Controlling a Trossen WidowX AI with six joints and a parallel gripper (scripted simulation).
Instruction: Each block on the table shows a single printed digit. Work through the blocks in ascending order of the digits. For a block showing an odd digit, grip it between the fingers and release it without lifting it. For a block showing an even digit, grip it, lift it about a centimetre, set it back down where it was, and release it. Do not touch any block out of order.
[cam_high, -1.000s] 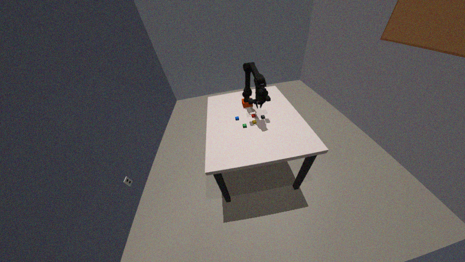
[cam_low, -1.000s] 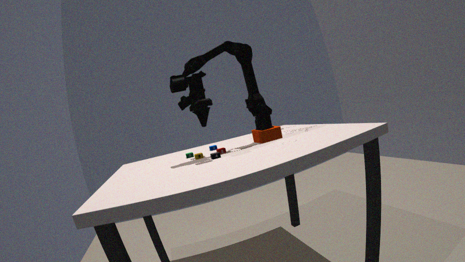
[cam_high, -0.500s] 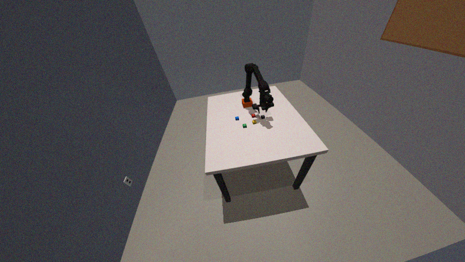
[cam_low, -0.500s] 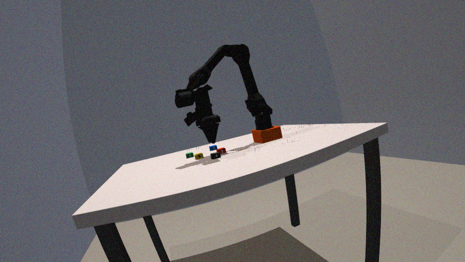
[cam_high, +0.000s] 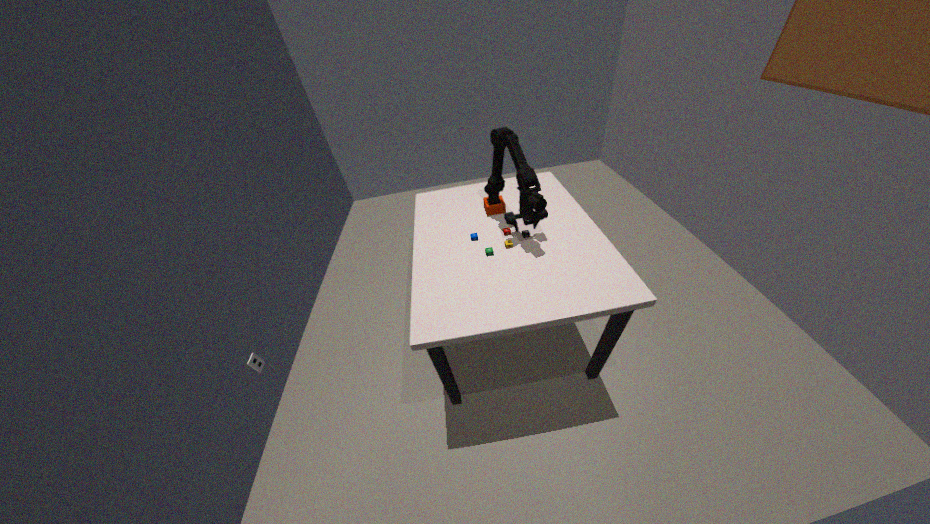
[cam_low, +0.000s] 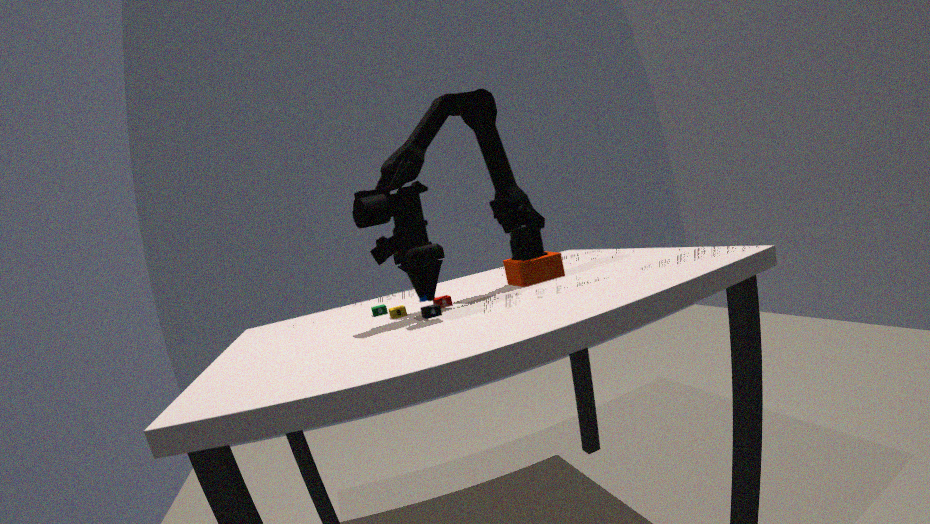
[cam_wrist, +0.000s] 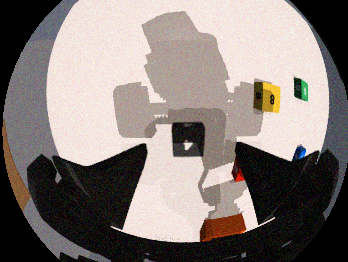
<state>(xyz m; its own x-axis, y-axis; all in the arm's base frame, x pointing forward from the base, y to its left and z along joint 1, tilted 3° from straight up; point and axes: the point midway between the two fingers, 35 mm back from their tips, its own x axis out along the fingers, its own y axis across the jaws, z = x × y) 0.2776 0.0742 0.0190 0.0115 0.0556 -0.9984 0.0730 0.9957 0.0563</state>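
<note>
Now: gripper tip 20 mm above the black block. From my gripper tip the other things lie so: red block (70 mm to the right, 50 mm behind, 20 mm below); yellow block (100 mm to the right, 40 mm ahead, 20 mm below); green block (190 mm to the right, 60 mm ahead, 20 mm below).
</note>
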